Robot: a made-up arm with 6 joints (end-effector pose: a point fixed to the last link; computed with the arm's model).
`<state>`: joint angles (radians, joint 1 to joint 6).
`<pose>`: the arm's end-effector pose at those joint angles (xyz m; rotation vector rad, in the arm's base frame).
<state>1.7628 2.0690 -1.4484 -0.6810 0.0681 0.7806</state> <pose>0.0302 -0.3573 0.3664 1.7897 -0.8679 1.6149</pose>
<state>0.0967 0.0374 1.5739 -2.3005 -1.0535 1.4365</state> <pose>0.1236 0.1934 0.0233 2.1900 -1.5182 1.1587</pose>
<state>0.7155 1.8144 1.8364 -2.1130 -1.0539 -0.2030</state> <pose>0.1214 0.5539 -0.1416 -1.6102 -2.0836 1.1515</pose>
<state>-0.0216 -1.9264 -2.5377 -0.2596 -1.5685 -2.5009</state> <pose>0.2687 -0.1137 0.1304 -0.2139 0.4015 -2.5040</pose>
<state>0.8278 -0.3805 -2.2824 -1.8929 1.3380 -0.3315</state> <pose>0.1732 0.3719 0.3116 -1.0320 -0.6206 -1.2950</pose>
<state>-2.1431 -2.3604 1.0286 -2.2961 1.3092 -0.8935</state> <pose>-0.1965 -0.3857 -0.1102 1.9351 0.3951 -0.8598</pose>
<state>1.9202 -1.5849 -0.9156 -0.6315 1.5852 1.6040</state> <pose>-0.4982 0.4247 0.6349 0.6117 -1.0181 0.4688</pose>
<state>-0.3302 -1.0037 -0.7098 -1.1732 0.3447 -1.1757</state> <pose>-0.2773 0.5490 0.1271 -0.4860 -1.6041 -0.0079</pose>
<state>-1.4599 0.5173 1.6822 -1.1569 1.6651 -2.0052</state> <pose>0.1273 -0.2311 -0.0753 1.7677 -2.1535 -0.1000</pose>
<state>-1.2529 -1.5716 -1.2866 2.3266 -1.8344 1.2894</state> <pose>-0.0181 0.2535 -0.2419 0.0037 -2.2986 -0.9517</pose>
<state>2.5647 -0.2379 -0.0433 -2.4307 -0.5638 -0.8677</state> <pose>-0.1037 -0.6515 -0.0169 2.1748 -2.1723 0.4053</pose>
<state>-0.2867 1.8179 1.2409 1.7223 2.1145 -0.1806</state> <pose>0.1133 0.3078 -0.3682 0.6410 -0.4947 1.4957</pose>
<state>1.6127 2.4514 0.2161 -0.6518 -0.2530 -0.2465</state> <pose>0.4272 0.4810 0.6767 1.1561 1.9082 1.9624</pose>
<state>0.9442 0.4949 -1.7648 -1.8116 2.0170 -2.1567</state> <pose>0.2434 -0.0795 0.7184 -1.0025 -0.6870 -1.8272</pose>
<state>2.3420 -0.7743 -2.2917 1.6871 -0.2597 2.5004</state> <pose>0.4355 -0.4775 0.9462 -0.1591 -0.6659 -2.2072</pose>
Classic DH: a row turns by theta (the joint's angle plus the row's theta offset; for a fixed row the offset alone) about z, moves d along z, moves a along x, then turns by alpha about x. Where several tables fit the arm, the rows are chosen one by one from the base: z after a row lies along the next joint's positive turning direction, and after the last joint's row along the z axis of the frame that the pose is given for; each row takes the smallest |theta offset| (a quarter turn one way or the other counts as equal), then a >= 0, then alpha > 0; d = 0 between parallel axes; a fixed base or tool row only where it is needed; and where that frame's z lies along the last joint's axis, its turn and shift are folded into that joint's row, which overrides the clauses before.
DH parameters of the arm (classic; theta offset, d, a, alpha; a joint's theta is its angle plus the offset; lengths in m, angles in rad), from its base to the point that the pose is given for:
base (fixed): 1.5708 0.163 0 1.5708
joint 1: -1.5708 0.07 0.081 -1.5708
joint 2: 0.5693 0 -0.1781 0
joint 3: 1.0015 0.407 0.064 1.5708
joint 4: 0 -0.284 0.097 -1.5708
joint 5: 0 -0.176 0.078 -1.5708
joint 6: 1.3795 0 -0.3524 0
tool (fixed): 1.7621 0.071 0 0

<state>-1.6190 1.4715 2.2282 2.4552 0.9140 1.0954</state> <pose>-0.2306 -0.6173 -0.3456 0.8975 -0.6897 1.6150</pose>
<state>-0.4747 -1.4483 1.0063 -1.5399 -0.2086 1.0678</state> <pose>-0.3026 0.0668 0.3898 -0.6664 0.1959 2.6844</pose>
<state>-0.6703 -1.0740 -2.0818 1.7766 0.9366 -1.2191</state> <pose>0.1911 0.2268 -0.0562 1.5516 -0.0476 0.3242</pose>
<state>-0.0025 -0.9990 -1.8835 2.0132 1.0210 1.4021</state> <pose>-0.1717 0.6533 -0.4052 0.9878 -2.5500 1.3685</pose>
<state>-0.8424 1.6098 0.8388 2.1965 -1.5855 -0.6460</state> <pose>0.4493 -0.1050 -0.6144 -2.7858 0.0796 0.7055</pose>
